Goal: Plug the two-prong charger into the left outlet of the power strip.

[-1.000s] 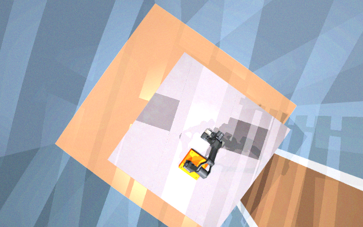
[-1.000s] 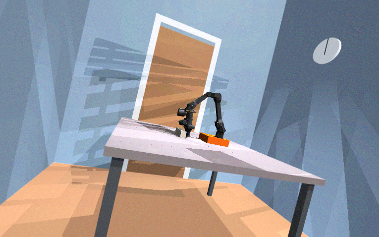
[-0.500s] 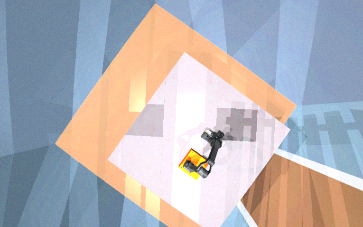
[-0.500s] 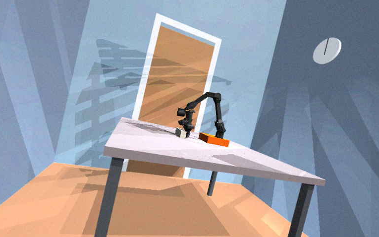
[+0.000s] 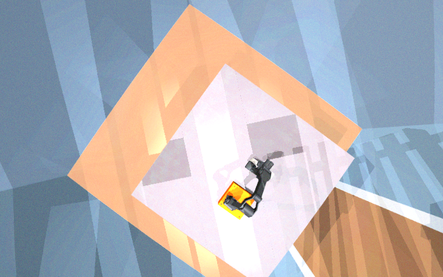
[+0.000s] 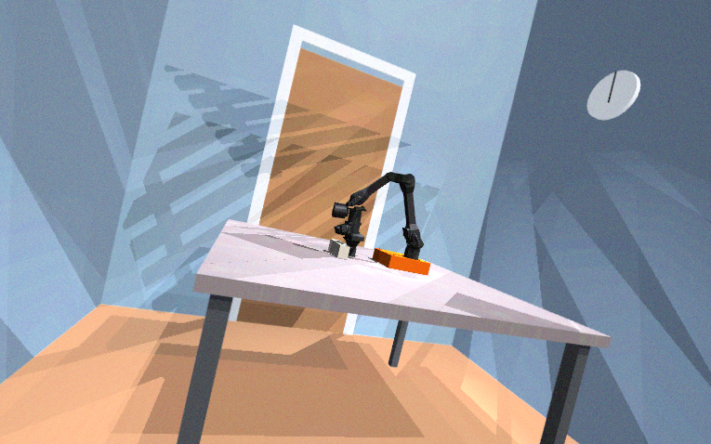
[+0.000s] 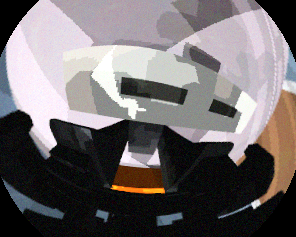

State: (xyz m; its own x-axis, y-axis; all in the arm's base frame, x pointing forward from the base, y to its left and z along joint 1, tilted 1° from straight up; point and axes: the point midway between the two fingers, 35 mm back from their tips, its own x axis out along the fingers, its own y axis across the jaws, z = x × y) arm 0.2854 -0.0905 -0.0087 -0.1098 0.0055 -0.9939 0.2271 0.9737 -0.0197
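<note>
My gripper tip is 2 cm short of the two-prong charger and 1 cm below it.
</note>
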